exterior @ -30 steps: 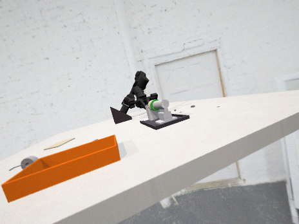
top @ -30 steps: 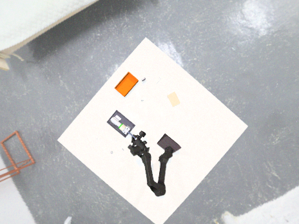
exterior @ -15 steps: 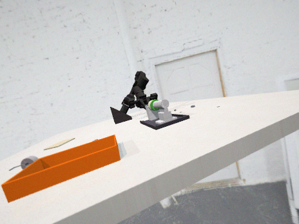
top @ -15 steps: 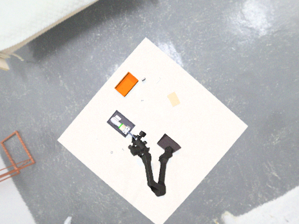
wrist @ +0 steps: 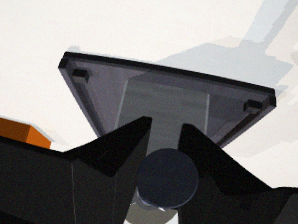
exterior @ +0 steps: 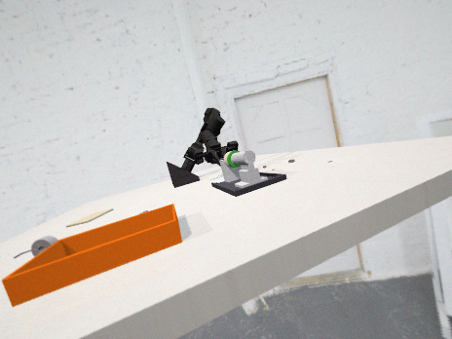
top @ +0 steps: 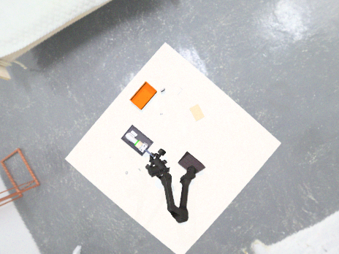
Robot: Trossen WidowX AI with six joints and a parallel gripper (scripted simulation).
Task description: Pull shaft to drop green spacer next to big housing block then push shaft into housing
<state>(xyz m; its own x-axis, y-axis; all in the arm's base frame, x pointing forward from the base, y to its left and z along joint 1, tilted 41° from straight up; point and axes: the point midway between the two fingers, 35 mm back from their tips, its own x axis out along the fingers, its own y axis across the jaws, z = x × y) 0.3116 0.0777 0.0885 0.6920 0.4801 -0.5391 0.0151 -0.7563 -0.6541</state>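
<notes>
The dark grey shaft lies 60 mm ahead of my gripper tip and 20 mm above it. The rest, counted from my gripper tip: orange tray 350 mm ahead, 310 mm to the right, 50 mm below; then green spacer 130 mm ahead, 20 mm above; then tan card 490 mm to the right, 80 mm behind, 50 mm below.
</notes>
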